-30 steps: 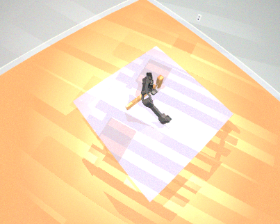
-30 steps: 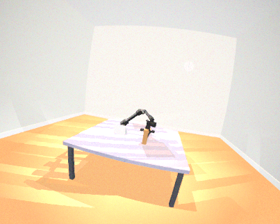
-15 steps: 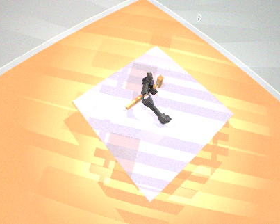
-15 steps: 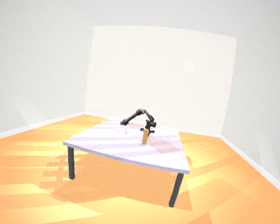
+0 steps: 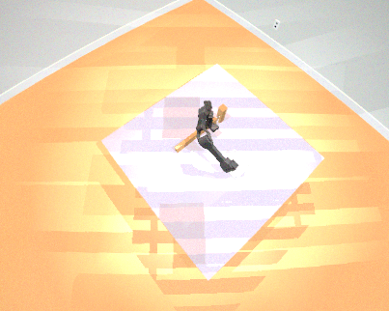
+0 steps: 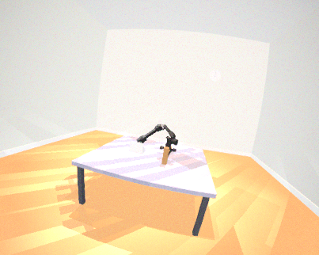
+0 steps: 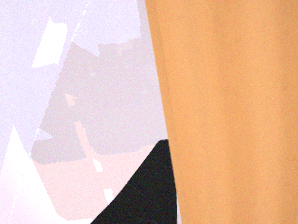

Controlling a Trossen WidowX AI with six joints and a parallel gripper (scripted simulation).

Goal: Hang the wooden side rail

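The wooden headboard post is 140 mm to the right of my gripper tip and 40 mm above it.
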